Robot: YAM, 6 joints.
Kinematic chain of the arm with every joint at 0, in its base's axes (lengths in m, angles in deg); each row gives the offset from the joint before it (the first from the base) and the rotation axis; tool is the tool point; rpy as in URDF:
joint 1: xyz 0 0 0.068 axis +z
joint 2: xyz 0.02 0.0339 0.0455 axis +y
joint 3: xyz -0.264 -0.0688 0 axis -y
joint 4: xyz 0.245 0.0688 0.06 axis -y
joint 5: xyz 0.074 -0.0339 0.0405 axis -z
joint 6: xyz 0.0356 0 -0.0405 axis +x
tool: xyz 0 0 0 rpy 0 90 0
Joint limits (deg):
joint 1: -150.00..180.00
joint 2: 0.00..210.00
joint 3: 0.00..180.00
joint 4: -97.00..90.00
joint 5: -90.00..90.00
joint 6: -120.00..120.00
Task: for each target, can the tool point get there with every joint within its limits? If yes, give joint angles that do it. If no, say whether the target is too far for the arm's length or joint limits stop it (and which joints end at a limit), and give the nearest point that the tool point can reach.
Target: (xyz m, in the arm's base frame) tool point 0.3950 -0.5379 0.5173
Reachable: no: too far | nearest point 0.3261 -0.4441 0.4447 | short by 0.137 m
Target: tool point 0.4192 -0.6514 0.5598
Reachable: no: too far | nearest point 0.3023 -0.4698 0.4321 | short by 0.251 m
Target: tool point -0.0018 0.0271 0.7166
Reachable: yes | joints -38.41 77.98 142.70 44.27 -34.36 11.25
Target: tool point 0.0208 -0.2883 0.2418
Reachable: yes | joints -91.30 83.01 57.15 -30.76 -50.12 3.21
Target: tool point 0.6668 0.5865 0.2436
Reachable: no: too far | nearest point 0.4798 0.4220 0.2063 | short by 0.252 m
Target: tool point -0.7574 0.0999 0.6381
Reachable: no: too far | nearest point -0.5269 0.0695 0.4742 | short by 0.284 m
